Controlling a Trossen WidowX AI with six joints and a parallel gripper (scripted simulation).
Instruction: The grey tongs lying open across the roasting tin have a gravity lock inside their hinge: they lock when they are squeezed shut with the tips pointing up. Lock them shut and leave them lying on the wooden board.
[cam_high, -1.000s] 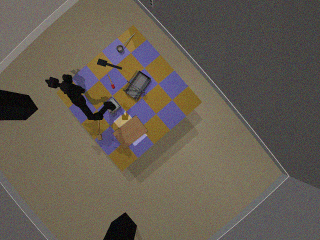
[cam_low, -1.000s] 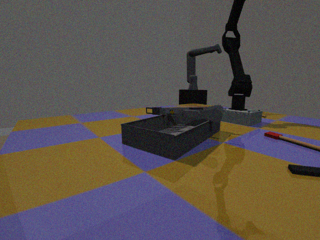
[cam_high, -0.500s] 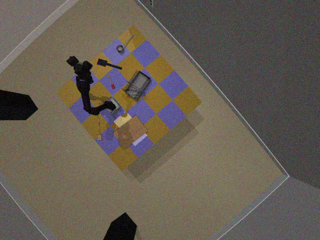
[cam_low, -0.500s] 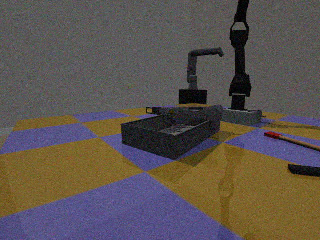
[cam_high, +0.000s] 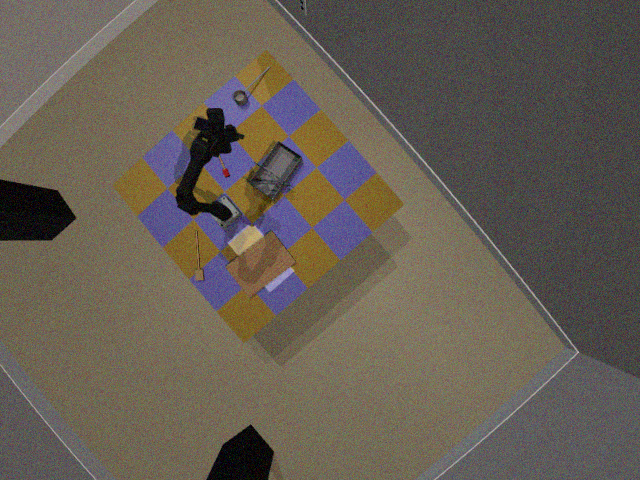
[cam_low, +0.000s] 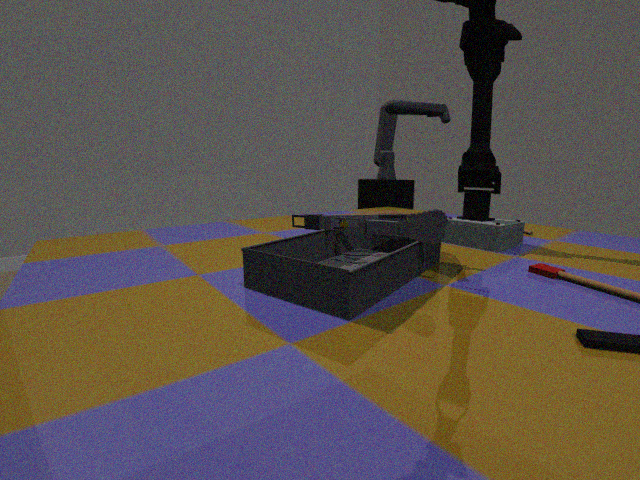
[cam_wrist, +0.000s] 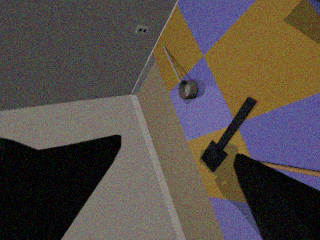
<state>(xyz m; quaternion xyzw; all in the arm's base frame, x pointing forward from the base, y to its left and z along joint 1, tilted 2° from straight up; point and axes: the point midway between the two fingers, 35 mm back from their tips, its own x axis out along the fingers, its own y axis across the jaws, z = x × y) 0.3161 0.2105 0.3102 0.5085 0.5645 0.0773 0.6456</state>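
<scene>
Now: gripper tip 70 mm short of the roasting tin, 210 mm to the left of it and 330 mm above it. Also, from my gripper tip: wooden board: 350 mm behind, 580 mm to the right, 350 mm below; black spatula: 60 mm behind, 250 mm to the left, 350 mm below.
</scene>
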